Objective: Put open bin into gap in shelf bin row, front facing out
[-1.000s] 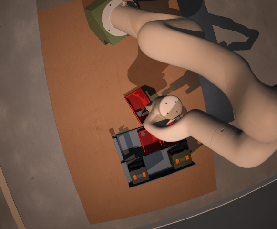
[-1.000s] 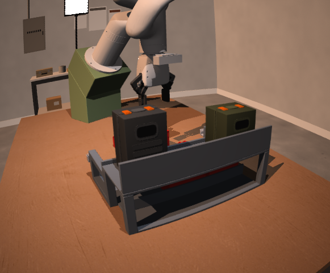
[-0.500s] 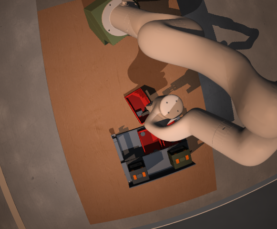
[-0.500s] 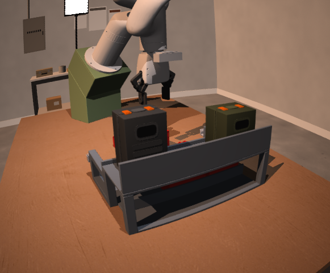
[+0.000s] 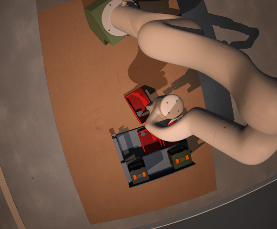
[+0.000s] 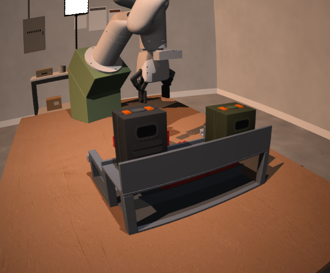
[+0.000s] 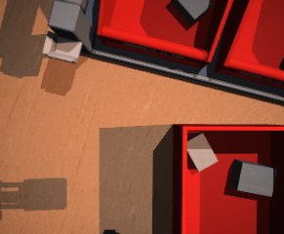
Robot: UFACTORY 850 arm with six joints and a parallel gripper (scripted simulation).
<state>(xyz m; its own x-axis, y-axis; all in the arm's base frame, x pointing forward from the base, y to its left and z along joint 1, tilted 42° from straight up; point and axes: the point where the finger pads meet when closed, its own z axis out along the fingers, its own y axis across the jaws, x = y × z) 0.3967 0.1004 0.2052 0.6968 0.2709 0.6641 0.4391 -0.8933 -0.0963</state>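
The red bin lies 10 mm ahead of my hand, 50 mm to the right of it and 130 mm below it. From my hand the other things lie so: grey part: 160 mm ahead, 80 mm to the left, 150 mm below; grey shelf: 240 mm ahead, 20 mm to the left, 100 mm below; dark part: 50 mm ahead, 60 mm to the right, 150 mm below.
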